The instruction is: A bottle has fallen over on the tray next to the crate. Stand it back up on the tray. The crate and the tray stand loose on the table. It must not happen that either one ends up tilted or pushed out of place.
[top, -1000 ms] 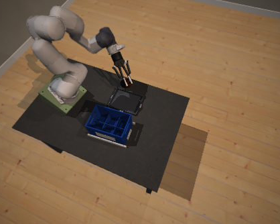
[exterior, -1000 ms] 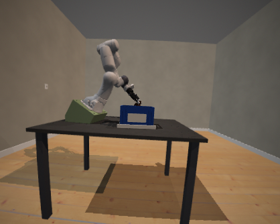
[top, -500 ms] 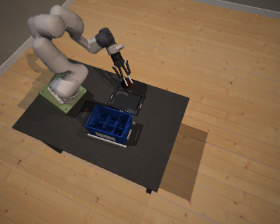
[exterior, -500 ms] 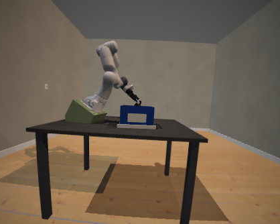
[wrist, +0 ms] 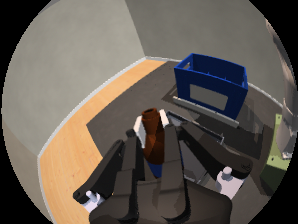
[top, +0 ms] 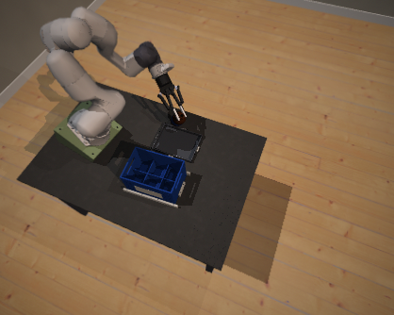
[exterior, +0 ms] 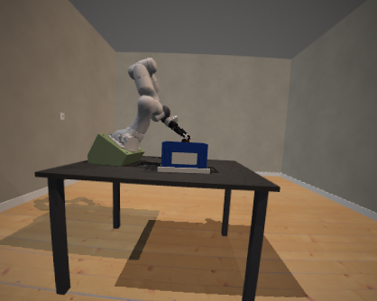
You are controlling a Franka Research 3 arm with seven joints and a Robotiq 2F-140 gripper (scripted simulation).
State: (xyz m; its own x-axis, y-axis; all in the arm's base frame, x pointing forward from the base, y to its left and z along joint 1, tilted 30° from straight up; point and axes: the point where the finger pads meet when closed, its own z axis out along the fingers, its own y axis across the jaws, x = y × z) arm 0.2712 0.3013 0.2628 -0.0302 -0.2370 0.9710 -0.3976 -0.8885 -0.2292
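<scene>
My hand is 1 cm past the brown bottle, 1 cm to the right of it and 5 cm above it. Also, from my hand: blue crate: 6 cm ahead, 33 cm to the right, 13 cm below; dark tray: 1 cm ahead, 7 cm to the right, 20 cm below.
</scene>
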